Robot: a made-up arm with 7 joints.
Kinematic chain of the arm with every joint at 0, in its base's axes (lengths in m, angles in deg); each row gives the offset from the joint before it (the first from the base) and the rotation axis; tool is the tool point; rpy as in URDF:
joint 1: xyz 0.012 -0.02 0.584 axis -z
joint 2: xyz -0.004 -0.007 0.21 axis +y
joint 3: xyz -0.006 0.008 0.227 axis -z
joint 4: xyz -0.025 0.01 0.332 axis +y
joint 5: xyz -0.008 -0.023 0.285 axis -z
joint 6: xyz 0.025 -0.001 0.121 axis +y
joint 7: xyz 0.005 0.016 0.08 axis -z
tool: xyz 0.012 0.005 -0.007 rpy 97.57 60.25 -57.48
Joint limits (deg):
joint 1: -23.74..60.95
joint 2: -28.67..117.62
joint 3: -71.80..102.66
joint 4: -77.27..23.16
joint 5: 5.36..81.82
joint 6: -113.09..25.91
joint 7: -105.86..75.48
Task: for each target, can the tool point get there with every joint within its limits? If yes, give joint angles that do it. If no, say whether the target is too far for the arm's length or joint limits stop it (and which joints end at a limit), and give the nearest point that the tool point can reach.
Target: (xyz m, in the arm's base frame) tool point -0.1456 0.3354 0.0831
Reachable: no: joint limits stop it (at a limit: joint 1, joint 2, joint 3, joint 4) | nearest point 0.2870 0.5541 0.4006 | short by 0.579 m
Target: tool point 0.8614 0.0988 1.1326
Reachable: yes | joints 13.84 66.43 85.57 -41.53 54.69 -76.69 -81.82
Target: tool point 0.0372 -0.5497 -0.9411
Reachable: no: too far | nearest point 0.3428 -0.6931 0.1627 | short by 1.154 m
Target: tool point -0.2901 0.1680 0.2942
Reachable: no: joint limits stop it (at a limit: joint 1, joint 2, joint 3, joint 4) | nearest point 0.2850 0.5397 0.4229 | short by 0.697 m
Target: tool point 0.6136 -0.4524 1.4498
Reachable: yes | joints 36.08 67.88 3.36 -40.95 60.09 -13.23 -45.58
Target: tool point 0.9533 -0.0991 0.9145
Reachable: yes | joints 3.67 102.29 -9.24 -40.51 67.05 -62.33 -54.43
